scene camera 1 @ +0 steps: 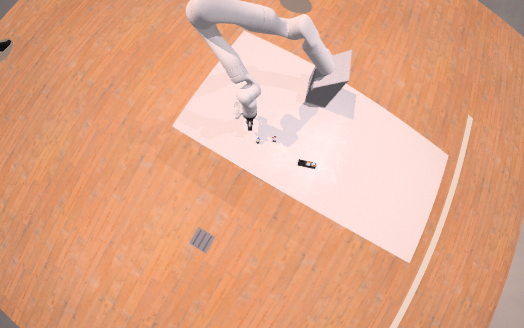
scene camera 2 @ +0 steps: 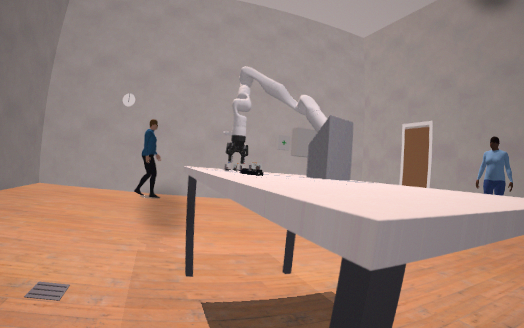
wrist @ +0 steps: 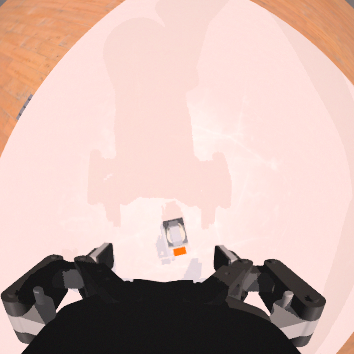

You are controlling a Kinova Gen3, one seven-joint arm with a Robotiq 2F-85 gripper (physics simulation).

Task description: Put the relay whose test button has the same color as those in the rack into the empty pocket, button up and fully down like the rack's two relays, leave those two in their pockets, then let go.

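Frame: origin at the arm's base, x ahead, y down, z left, level; metres.
Seen in the pictures: gripper, fingertip midpoint: (scene camera 1: 250, 121) (scene camera 2: 236, 163) (wrist: 163, 255); arm's base at its link origin: (scene camera 1: 327, 68) (scene camera 2: 330, 136).
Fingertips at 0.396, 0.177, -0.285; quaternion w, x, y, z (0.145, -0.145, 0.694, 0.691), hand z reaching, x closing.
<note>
Pixels of each thing's middle, then the offset from my fingertips to it, as dx, dy, dz. Level surfaces: height alone.
- relay with an orange button, body centre: (wrist: 175, 235) -0.006, +0.022, -0.016
- black rack at the middle of its body: (scene camera 2: 251, 171) (scene camera 1: 307, 163) +0.092, +0.032, +0.401
- relay with a blue button, body centre: (scene camera 1: 258, 140) +0.080, +0.022, +0.083
- relay with a red button, body centre: (scene camera 1: 274, 138) +0.035, +0.022, +0.168
- white table at its surface level: dy +0.044
The relay with an orange button (wrist: 175, 234) stands on the table, ahead of and below the fingers, roughly midway across the gap between them. My gripper (scene camera 1: 250, 129) (scene camera 2: 236, 160) (wrist: 163, 255) is open and empty, low above the table. The black rack (scene camera 1: 301, 162) (scene camera 2: 251, 172) lies to the right in scene camera 1's view. Two relays with orange-looking tops sit toward its right end; its left part looks dark and empty. A relay with a blue button (scene camera 1: 258, 140) and a relay with a red button (scene camera 1: 274, 139) stand between gripper and rack. The orange-button relay cannot be made out in scene camera 1's view.
The white table (scene camera 1: 380, 165) (scene camera 2: 400, 202) (wrist: 280, 120) carries the arm's grey pedestal (scene camera 1: 327, 92) (scene camera 2: 330, 150) at its back. The table's front edge runs not far from the loose relays. Two people (scene camera 2: 150, 147) (scene camera 2: 494, 167) stand on the floor beyond the table.
</note>
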